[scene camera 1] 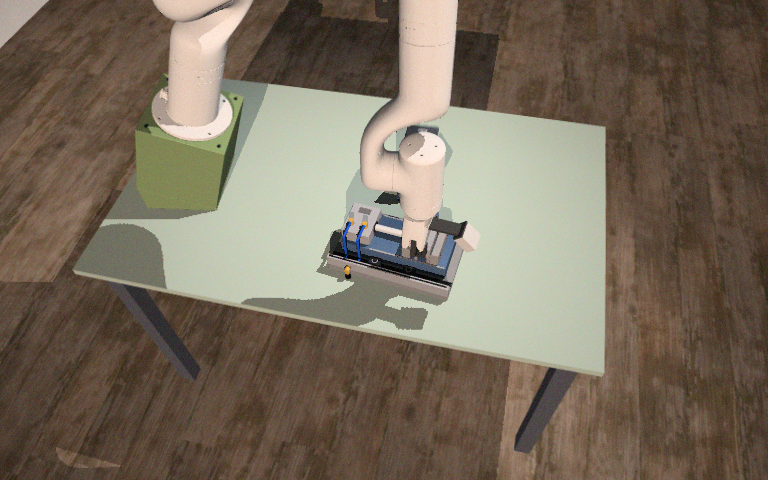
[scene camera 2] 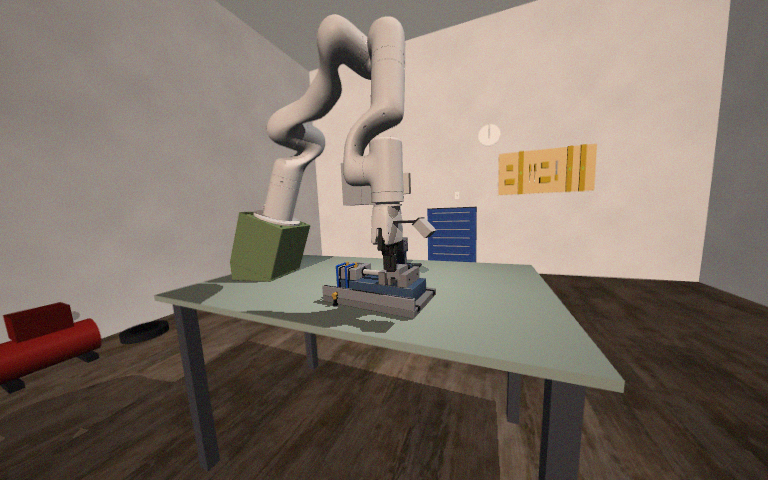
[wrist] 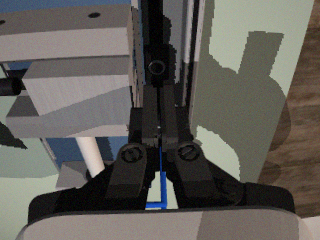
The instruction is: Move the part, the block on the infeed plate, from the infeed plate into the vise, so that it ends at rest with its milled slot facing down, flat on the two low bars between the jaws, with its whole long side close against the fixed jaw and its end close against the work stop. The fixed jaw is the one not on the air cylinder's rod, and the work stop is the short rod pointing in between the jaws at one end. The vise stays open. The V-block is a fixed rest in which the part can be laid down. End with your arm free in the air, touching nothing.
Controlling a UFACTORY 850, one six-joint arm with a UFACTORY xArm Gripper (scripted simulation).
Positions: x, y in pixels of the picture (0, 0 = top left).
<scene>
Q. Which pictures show my gripper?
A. Scene camera 1, scene camera 2 and the wrist view: all of them.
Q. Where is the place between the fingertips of my gripper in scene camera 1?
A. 419, 253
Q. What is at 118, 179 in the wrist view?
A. My gripper.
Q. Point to a moving jaw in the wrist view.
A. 28, 124
</scene>
